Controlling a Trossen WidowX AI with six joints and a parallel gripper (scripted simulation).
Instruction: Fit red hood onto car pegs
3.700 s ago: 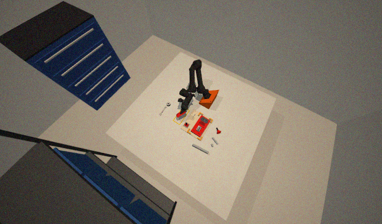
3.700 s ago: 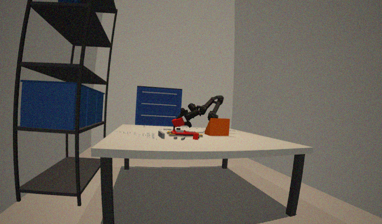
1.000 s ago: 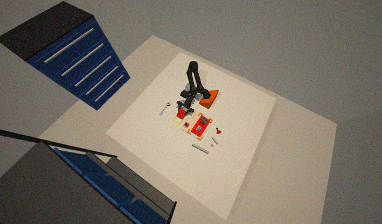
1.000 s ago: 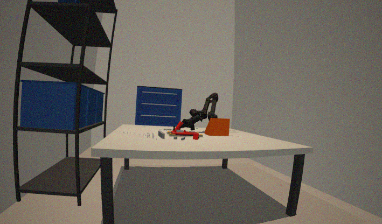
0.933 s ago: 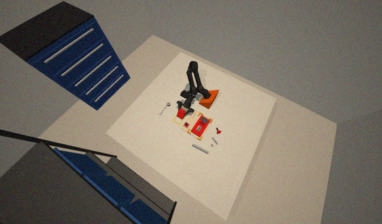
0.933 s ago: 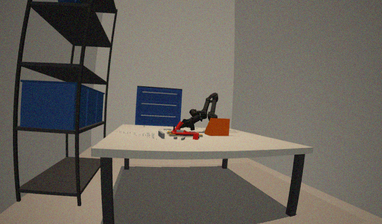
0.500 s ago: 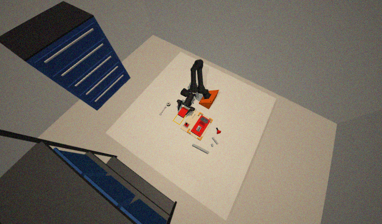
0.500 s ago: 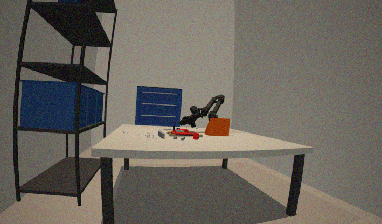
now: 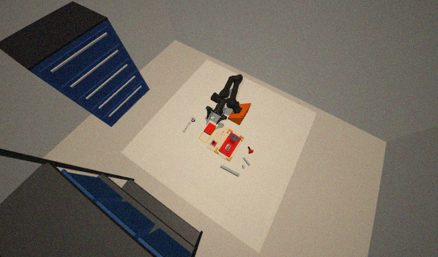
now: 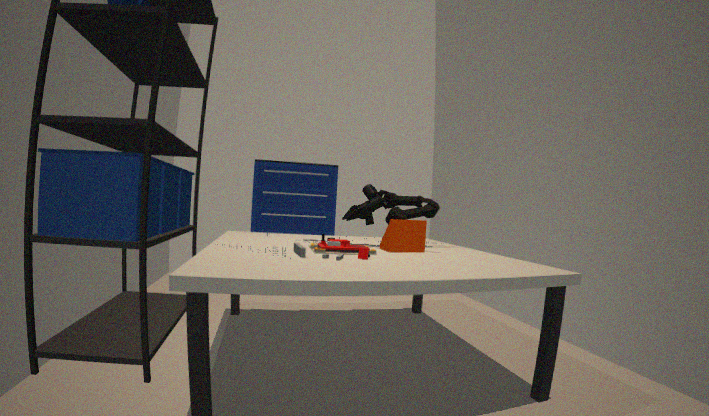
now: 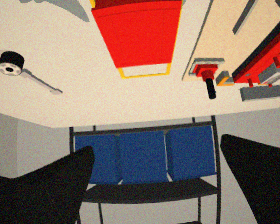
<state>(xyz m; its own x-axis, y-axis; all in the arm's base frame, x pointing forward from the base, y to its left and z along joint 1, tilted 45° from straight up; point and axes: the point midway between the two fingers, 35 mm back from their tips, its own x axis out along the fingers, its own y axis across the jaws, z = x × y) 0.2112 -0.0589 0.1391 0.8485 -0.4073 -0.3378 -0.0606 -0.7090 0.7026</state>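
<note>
The red hood is 20 mm ahead of my gripper tip, 10 mm to the right of it and 110 mm below it. The rest, counted from my gripper tip: grey engine block: 100 mm ahead, 220 mm to the left, 100 mm below; wrench-like tool: 100 mm ahead, 200 mm to the right, 120 mm below.
</note>
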